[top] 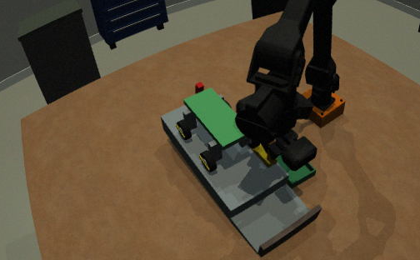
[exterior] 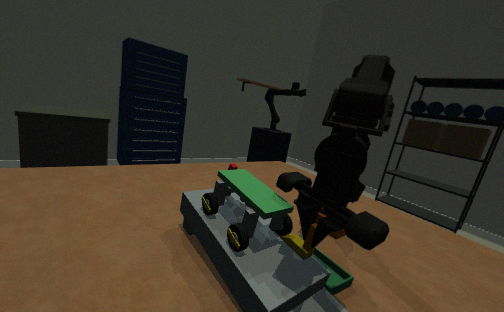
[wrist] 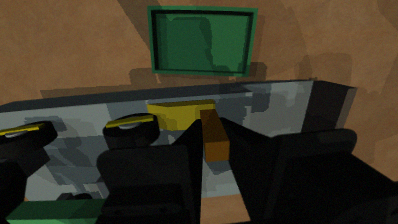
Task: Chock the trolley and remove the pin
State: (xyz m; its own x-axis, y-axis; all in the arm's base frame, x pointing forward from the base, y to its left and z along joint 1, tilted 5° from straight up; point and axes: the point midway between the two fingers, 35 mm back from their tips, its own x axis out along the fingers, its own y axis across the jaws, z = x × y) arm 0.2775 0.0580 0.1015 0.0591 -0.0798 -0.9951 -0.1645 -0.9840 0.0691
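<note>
Now: gripper tip 2 cm to the left of the yellow chock. The rest, counted from my gripper tip: green tray: 10 cm below, 7 cm behind; then trolley: 13 cm to the right, 4 cm ahead, 2 cm above; then grey ramp: 12 cm to the right, 4 cm below, 4 cm ahead.
</note>
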